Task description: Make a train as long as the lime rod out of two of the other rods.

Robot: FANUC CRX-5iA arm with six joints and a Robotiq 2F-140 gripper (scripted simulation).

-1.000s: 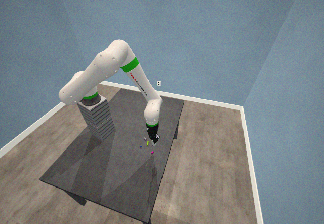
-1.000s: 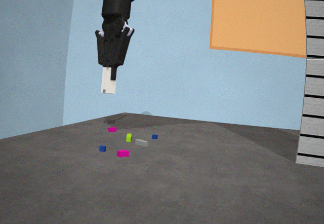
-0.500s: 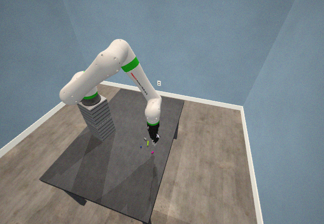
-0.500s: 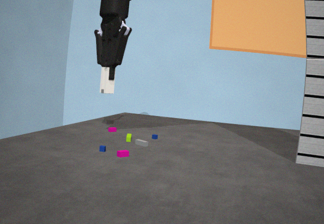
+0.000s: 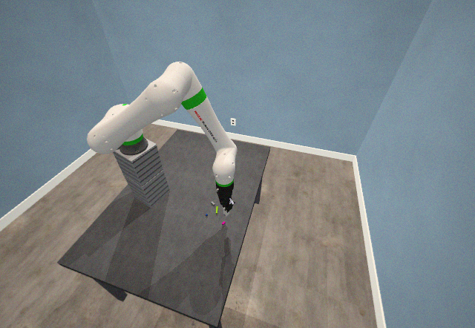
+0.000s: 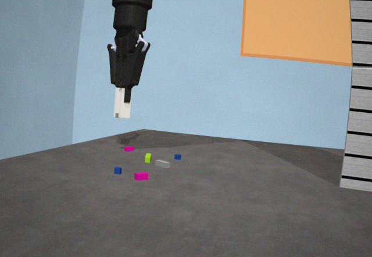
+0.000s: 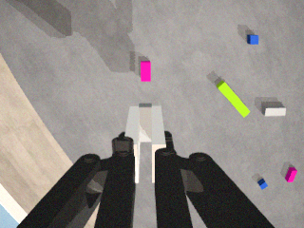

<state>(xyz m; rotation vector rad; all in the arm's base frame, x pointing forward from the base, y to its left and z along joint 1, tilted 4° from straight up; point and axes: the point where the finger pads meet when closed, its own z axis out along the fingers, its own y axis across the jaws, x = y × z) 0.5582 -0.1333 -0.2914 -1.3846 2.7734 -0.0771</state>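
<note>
Right now the lime rod is 11 cm below my hand, 8 cm behind it and 6 cm to the left of it.
</note>
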